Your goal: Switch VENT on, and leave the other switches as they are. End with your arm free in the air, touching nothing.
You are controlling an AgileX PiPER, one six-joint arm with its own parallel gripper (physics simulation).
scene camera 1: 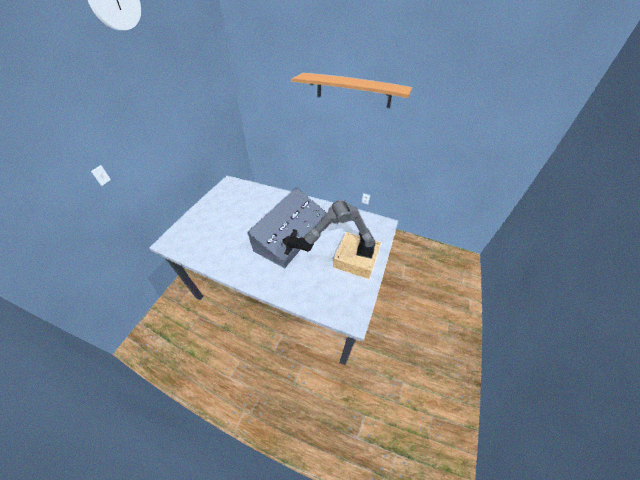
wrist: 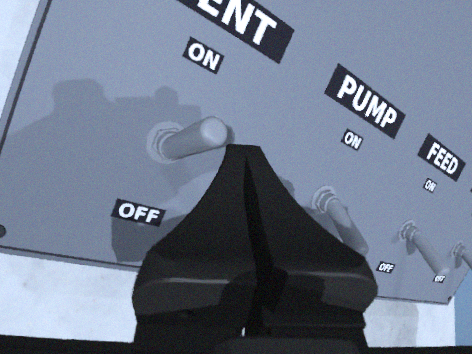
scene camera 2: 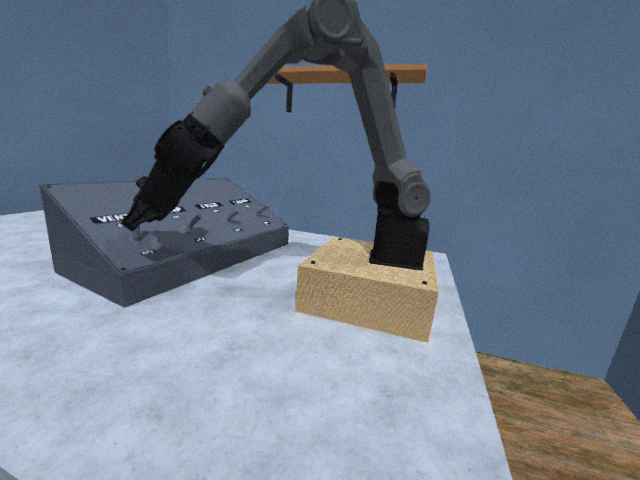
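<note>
The VENT switch lever [wrist: 192, 139] [scene camera 2: 136, 232] leans toward its ON label [wrist: 203, 55]; its direction differs from the other levers. The PUMP lever [wrist: 345, 225], the FEED lever [wrist: 426, 250] and the LAMP lever [scene camera 2: 264, 211] lean to the OFF side. My gripper [wrist: 241, 164] [scene camera 2: 128, 225] [scene camera 1: 285, 241] is shut and empty. Its tips are over the panel, just right of the VENT lever's tip in the wrist view. I cannot tell whether they touch it. The fingers hide the PUMP OFF label in the wrist view.
The sloped dark switch box [scene camera 1: 268, 253] [scene camera 2: 87, 258] stands on the pale table [scene camera 1: 206, 227] [scene camera 2: 232, 372]. The arm's base is on a wooden block [scene camera 1: 351, 265] [scene camera 2: 361, 297] to the right. An orange shelf [scene camera 1: 351, 83] [scene camera 2: 320, 74] hangs on the wall behind.
</note>
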